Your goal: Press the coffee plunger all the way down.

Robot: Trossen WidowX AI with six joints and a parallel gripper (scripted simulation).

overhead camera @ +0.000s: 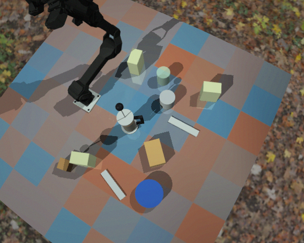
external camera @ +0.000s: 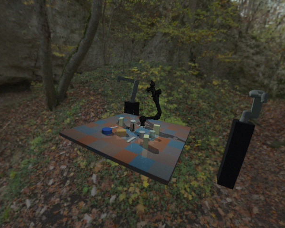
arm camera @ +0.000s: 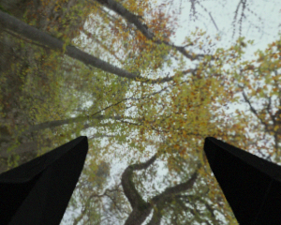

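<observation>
Now: gripper tip 520 mm above the coffee press, 280 mm short of it and 60 mm to the left of it. The rest, counted from my gripper tip: blue disc 630 mm below, 520 mm ahead, 280 mm to the right; then orange block 630 mm below, 440 mm ahead, 120 mm to the right; then pale green cylinder 610 mm below, 280 mm ahead, 220 mm to the left.
</observation>
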